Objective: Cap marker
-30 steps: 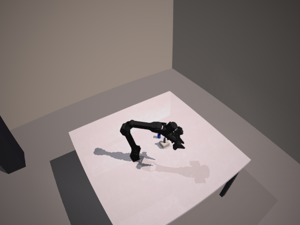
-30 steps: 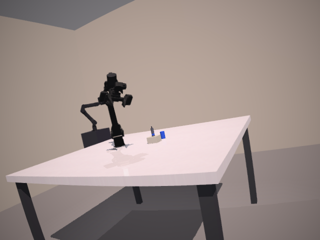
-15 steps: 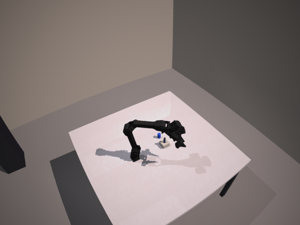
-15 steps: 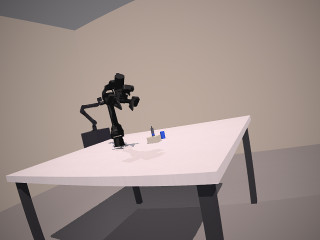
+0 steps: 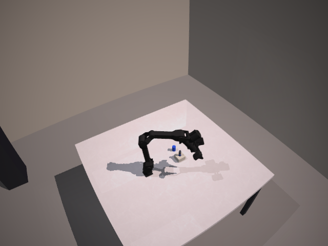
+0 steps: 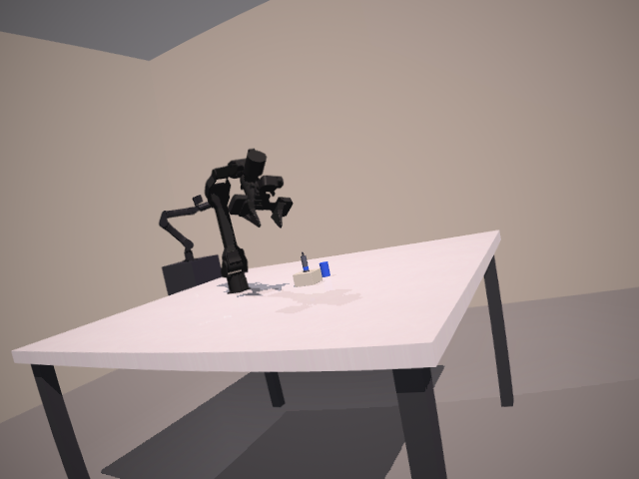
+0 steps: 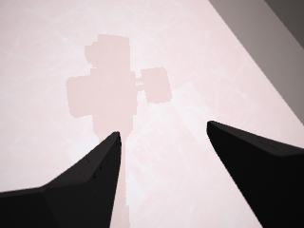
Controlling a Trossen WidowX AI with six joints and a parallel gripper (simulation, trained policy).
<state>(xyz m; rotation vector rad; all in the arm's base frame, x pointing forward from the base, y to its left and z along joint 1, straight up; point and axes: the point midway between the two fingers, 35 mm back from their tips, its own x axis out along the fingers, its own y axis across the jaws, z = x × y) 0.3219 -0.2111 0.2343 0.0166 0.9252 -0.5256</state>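
The blue cap lies 320 mm to the left of my gripper tip, 180 mm below it and 30 mm behind it. From my gripper tip the other things lie so: holder block 210 mm to the left, 190 mm below, 40 mm behind.
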